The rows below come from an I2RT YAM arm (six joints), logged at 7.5 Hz.
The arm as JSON. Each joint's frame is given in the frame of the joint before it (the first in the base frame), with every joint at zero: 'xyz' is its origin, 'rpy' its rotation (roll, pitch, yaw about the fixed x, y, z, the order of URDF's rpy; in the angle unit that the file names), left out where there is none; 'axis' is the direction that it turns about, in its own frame. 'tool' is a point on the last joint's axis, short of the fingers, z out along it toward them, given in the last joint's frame.
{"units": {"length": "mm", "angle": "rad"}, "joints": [
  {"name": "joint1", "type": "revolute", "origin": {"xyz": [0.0, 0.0, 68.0]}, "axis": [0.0, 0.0, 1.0]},
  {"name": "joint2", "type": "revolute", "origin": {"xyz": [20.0, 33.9, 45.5]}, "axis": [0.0, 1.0, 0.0]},
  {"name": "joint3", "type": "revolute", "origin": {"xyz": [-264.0, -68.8, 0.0]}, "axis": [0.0, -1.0, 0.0]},
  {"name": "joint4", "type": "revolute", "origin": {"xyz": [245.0, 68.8, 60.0]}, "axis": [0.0, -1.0, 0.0]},
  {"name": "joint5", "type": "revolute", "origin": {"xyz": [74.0, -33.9, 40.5]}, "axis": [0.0, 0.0, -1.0]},
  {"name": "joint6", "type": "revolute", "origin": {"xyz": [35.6, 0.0, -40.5]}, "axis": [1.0, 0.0, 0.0]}
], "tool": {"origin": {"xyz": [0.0, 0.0, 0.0], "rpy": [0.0, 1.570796, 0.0]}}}
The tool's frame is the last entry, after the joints.
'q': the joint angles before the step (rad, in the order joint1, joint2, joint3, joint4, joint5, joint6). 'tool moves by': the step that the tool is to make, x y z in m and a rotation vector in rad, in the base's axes. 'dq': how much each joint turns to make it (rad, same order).
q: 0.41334, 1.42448, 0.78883, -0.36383, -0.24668, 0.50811
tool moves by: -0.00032, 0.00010, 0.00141, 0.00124, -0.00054, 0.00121
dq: 0.00067, -0.00363, 0.00274, -0.00537, -0.00106, 0.00005
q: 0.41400, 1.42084, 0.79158, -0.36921, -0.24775, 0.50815
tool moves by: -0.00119, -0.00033, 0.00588, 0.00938, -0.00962, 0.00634
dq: -0.00031, -0.01756, 0.00741, -0.01316, -0.00759, -0.00309
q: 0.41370, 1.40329, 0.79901, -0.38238, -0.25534, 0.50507
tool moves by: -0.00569, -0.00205, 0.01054, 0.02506, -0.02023, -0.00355
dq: 0.00024, -0.04907, -0.00280, -0.01461, -0.01008, 0.01189
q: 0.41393, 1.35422, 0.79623, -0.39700, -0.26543, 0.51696
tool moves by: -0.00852, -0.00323, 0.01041, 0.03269, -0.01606, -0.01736
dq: 0.00074, -0.06173, -0.01184, -0.01416, -0.00819, 0.02954
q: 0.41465, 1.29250, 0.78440, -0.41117, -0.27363, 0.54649
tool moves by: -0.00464, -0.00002, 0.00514, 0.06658, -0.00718, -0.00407
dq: 0.00171, -0.03570, -0.01740, 0.02751, -0.04171, 0.04257
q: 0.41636, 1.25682, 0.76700, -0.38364, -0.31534, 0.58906
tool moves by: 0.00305, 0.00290, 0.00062, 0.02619, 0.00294, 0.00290
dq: 0.00303, 0.01368, 0.00723, 0.01990, -0.01907, 0.01727
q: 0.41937, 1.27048, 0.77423, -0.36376, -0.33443, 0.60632
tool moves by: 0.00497, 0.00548, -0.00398, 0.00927, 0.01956, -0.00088
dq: 0.01069, 0.03647, 0.01095, 0.01835, -0.00503, 0.02069
